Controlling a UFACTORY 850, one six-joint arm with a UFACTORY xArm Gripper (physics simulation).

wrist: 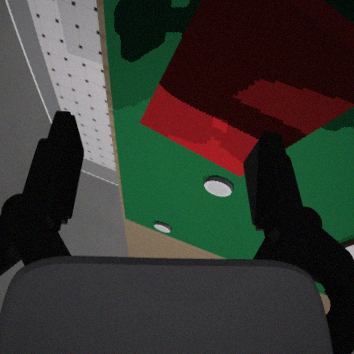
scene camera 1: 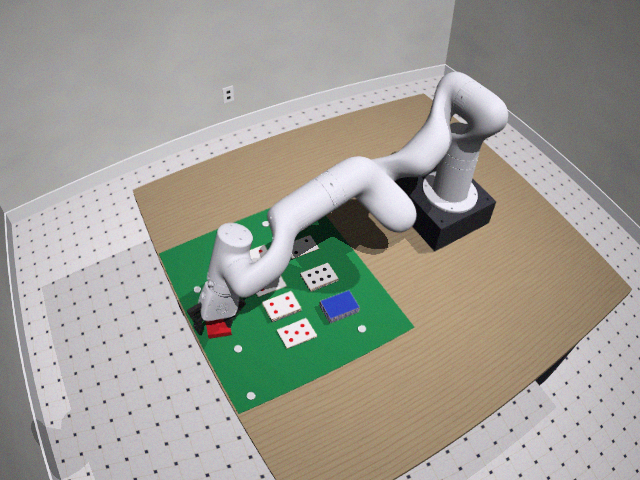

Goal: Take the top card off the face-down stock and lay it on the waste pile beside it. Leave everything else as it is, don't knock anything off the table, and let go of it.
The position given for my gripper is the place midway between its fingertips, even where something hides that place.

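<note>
I can see my gripper [scene camera 1: 212,327], and I find it again here [wrist: 168,137]. A green mat is in sight too: I see the mat [scene camera 1: 265,366] from the scene camera, and from the wrist I see it [wrist: 161,180] as well.
</note>
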